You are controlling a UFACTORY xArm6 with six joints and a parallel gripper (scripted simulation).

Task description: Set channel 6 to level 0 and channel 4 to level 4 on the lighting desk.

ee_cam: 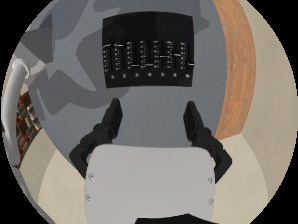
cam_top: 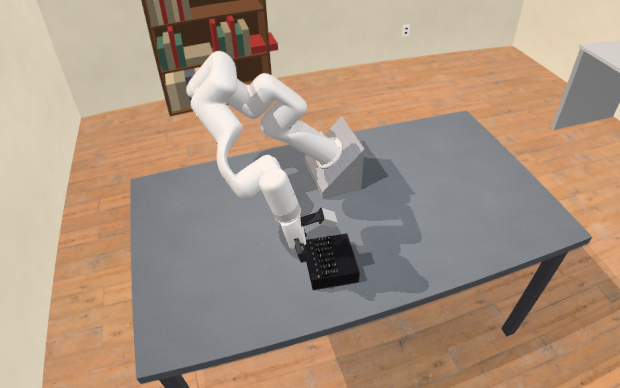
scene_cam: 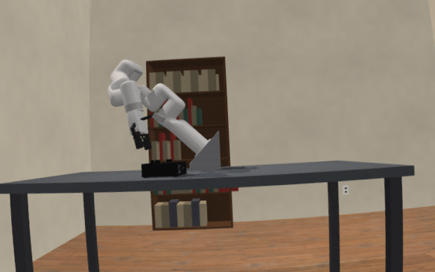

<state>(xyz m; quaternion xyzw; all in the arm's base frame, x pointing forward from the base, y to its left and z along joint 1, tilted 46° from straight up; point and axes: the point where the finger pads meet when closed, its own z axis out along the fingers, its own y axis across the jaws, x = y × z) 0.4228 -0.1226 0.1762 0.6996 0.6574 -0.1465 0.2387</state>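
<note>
My hand is 5 cm to the right of the fader and 6 cm above it.
</note>
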